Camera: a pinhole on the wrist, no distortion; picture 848 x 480 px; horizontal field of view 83.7 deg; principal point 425.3 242.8 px. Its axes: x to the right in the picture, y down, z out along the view. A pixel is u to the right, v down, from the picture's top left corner.
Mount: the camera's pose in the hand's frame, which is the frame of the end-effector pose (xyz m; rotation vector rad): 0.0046 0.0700 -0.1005 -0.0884 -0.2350 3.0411
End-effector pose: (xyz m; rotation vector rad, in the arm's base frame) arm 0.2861 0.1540 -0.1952 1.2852 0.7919 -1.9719
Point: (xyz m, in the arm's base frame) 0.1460 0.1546 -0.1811
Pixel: outside the picture
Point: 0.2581 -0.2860 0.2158
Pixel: 647 93
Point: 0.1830 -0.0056 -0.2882
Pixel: 111 221
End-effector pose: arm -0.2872 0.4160 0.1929 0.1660 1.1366 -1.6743
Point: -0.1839 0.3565 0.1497
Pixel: 361 45
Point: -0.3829 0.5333 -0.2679
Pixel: behind the camera
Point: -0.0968 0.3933 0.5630
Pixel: 712 351
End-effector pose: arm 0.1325 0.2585 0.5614 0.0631 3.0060 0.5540
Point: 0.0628 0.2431 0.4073
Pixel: 232 429
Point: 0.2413 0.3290 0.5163
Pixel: 668 239
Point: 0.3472 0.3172 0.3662
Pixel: 667 305
